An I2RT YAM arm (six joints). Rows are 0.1 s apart.
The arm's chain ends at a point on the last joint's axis. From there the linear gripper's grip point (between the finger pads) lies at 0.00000 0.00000 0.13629 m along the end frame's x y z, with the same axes.
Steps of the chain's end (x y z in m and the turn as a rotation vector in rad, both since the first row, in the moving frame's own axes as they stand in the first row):
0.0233 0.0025 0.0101 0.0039 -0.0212 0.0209
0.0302 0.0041 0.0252 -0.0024 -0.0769 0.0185
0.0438 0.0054 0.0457 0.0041 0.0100 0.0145
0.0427 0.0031 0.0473 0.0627 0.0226 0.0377
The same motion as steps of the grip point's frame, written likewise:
0.0204 0.0019 0.0101 0.0039 -0.0212 0.0209
0.0197 0.0043 0.0248 -0.0024 -0.0769 0.0185
0.0452 0.0049 0.0457 0.0041 0.0100 0.0145
0.0459 -0.0054 0.0470 0.0627 0.0226 0.0377

